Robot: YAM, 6 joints.
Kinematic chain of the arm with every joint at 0, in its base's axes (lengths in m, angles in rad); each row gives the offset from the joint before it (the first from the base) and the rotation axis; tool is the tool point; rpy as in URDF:
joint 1: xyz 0 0 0.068 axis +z
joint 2: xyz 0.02 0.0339 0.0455 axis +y
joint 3: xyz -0.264 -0.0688 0 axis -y
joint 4: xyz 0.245 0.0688 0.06 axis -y
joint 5: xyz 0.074 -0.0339 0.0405 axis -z
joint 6: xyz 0.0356 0 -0.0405 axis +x
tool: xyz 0 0 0 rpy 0 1.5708 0
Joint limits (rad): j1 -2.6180..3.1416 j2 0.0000..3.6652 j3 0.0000..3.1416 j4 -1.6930..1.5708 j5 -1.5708..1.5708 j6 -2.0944..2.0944
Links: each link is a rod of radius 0.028 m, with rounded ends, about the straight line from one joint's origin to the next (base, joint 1, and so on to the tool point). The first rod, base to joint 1, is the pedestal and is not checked.
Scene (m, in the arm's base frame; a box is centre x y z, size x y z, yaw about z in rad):
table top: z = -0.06
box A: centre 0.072 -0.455 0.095 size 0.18 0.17 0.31 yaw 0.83
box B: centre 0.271 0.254 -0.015 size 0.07 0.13 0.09 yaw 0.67
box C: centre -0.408 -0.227 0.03 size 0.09 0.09 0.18 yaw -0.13
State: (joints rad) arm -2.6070 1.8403 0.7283 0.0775 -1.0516 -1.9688
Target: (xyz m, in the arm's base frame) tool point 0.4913 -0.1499 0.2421
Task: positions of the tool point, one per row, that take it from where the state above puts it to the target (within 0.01 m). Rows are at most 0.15 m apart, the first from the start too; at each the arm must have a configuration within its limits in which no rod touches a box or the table.
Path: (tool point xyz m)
1: -0.2215 -0.2560 0.1444
2: -0.1720 -0.3229 0.2005
3: -0.0990 -0.3685 0.2621
4: -0.0125 -0.3848 0.3267
5: 0.0931 -0.4023 0.3153
6: 0.2064 -0.3886 0.3011
7: 0.3176 -0.3411 0.2840
8: 0.4160 -0.2602 0.2643
9: 0.4913 -0.1499 0.2421

